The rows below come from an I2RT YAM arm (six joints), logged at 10 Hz.
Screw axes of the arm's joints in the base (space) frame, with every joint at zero. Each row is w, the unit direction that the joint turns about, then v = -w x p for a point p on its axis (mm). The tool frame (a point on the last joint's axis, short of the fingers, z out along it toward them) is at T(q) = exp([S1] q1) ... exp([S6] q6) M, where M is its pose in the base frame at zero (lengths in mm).
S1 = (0, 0, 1, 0.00, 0.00, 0.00)
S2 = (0, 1, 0, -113.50, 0.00, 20.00)
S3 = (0, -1, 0, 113.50, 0.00, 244.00)
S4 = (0, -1, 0, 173.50, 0.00, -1.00)
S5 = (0, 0, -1, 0.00, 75.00, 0.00)
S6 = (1, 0, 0, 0.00, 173.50, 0.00)
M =
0 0 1 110.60
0 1 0 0.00
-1 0 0 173.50
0 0 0 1
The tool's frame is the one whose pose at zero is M.
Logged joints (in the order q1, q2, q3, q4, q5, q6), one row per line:
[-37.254 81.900 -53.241 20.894 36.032 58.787]
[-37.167 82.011 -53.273 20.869 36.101 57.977]
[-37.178 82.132 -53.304 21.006 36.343 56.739]
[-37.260 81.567 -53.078 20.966 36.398 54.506]
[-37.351 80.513 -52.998 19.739 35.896 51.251]
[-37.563 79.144 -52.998 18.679 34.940 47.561]
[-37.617 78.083 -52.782 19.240 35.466 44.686]
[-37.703 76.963 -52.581 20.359 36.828 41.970]
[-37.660 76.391 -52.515 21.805 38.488 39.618]
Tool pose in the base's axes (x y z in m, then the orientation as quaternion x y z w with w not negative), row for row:
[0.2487 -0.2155 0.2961 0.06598 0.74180 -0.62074 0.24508]
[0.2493 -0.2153 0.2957 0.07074 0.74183 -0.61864 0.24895]
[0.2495 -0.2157 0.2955 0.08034 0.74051 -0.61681 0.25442]
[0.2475 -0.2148 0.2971 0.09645 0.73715 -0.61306 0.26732]
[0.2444 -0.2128 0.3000 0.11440 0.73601 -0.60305 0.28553]
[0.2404 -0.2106 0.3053 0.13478 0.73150 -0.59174 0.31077]
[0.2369 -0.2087 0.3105 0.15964 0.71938 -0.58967 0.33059]
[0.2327 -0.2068 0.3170 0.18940 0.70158 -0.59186 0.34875]
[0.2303 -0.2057 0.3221 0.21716 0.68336 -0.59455 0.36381]
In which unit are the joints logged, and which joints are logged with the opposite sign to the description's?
The joints are logged in degrees. Opposite sign: q3, q6.
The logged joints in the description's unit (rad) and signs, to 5 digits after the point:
[-0.65020 1.42942 0.92923 0.36467 0.62888 -1.02603]
[-0.64869 1.43136 0.92979 0.36423 0.63008 -1.01189]
[-0.64888 1.43347 0.93033 0.36662 0.63431 -0.99028]
[-0.65031 1.42361 0.92639 0.36593 0.63526 -0.95131]
[-0.65190 1.40522 0.92499 0.34451 0.62650 -0.89450]
[-0.65560 1.38132 0.92499 0.32601 0.60982 -0.83010]
[-0.65654 1.36281 0.92122 0.33580 0.61900 -0.77992]
[-0.65804 1.34326 0.91771 0.35533 0.64277 -0.73251]
[-0.65729 1.33327 0.91656 0.38057 0.67174 -0.69146]

